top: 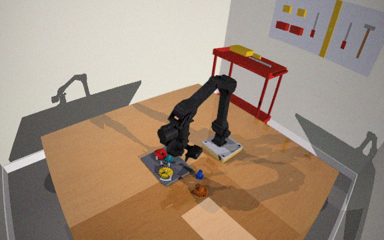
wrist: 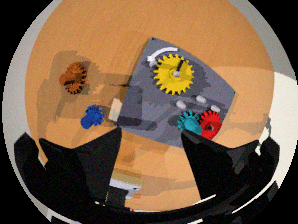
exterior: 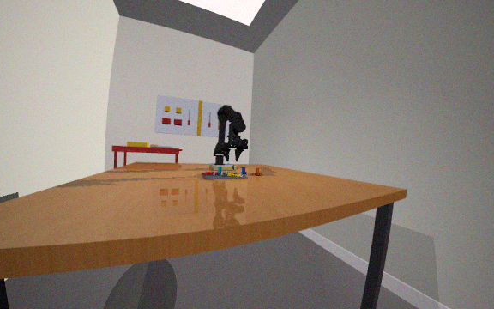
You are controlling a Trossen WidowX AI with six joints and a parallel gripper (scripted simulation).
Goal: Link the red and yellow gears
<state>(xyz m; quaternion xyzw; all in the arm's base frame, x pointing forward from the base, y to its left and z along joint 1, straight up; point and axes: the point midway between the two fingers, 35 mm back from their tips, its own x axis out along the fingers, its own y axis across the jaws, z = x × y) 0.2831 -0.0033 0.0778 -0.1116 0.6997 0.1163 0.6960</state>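
Now: gripper tip 10 mm short of the teal gear, 70 mm to the left of it and 50 mm above it. Also, from my gripper tip: orange gear (10 mm ahead, 160 mm to the left, 60 mm below); yellow gear (70 mm ahead, 10 mm to the right, 60 mm below); red gear (10 mm ahead, 120 mm to the right, 60 mm below).
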